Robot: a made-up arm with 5 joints. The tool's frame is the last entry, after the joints. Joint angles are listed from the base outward. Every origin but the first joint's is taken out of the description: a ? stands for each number. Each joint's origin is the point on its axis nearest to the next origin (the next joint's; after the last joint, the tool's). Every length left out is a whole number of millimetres.
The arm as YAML. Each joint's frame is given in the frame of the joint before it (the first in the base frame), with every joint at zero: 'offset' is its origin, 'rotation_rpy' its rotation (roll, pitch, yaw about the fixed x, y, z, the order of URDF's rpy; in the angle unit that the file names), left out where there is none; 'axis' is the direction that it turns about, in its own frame. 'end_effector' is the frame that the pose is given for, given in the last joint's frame.
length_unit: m
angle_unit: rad
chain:
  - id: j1
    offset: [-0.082, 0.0, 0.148]
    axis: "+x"
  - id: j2
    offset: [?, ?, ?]
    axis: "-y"
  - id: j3
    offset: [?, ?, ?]
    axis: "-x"
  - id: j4
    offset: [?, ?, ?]
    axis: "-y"
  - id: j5
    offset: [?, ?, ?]
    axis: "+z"
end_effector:
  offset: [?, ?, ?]
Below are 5 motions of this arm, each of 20 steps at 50 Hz.
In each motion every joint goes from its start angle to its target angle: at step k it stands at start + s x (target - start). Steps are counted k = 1, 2, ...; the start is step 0. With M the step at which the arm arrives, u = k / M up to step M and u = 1 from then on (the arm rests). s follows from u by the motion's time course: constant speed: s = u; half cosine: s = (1 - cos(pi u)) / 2; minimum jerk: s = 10 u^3 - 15 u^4 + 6 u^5.
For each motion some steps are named. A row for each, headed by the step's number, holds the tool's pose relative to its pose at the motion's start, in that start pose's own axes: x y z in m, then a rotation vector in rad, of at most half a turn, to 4 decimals.
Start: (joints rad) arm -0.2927 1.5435 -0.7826 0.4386 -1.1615
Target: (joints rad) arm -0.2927 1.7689 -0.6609 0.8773 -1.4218
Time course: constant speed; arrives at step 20
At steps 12, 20:
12: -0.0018 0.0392 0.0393 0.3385 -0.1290 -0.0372
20: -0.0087 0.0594 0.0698 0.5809 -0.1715 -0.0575

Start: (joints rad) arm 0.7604 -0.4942 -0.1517 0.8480 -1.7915
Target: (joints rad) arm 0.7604 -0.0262 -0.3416 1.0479 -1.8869
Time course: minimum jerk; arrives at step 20
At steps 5, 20:
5: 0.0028 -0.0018 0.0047 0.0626 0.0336 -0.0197
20: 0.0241 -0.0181 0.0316 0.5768 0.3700 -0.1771

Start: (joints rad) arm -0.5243 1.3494 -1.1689 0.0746 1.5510
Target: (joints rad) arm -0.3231 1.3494 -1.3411 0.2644 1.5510
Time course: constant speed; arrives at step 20
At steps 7, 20:
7: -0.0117 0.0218 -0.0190 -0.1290 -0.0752 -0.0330
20: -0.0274 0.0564 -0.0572 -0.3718 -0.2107 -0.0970

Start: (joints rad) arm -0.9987 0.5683 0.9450 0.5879 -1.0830
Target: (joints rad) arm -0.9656 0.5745 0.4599 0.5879 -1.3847
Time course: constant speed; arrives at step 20
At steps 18, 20:
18: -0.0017 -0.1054 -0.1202 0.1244 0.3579 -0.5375
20: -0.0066 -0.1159 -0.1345 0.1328 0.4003 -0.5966

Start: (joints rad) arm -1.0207 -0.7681 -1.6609 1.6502 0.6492
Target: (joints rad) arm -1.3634 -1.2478 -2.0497 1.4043 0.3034
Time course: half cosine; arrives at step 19
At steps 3, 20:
3: -0.0011 -0.0024 0.0114 -0.0239 0.0145 -0.0276
20: -0.0341 0.0039 0.2051 -0.4057 0.0137 -0.5500

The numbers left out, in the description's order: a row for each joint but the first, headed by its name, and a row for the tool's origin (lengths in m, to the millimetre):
j2: 0.0 -0.197 0.031
j3: 0.074 0.0 0.014
j4: 0.0 -0.266 0.187
j5: -0.023 0.0 -0.071
tool: 0.035 0.047 0.0

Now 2 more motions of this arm.
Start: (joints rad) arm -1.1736 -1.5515 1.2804 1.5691 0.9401
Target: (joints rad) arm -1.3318 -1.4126 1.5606 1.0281 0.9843
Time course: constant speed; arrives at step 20
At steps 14, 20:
14: 0.0180 0.0001 0.0550 0.2924 0.3959 0.2093
20: 0.0306 -0.0012 0.0786 0.4150 0.5801 0.2858

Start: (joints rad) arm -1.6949 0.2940 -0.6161 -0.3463 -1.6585
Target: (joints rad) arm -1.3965 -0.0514 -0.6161 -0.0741 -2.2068
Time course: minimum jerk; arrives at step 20
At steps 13, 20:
13: 0.0702 -0.0119 -0.1275 -0.0649 0.2579 -0.5393
20: 0.0823 -0.0174 -0.1698 -0.1122 0.3258 -0.7031

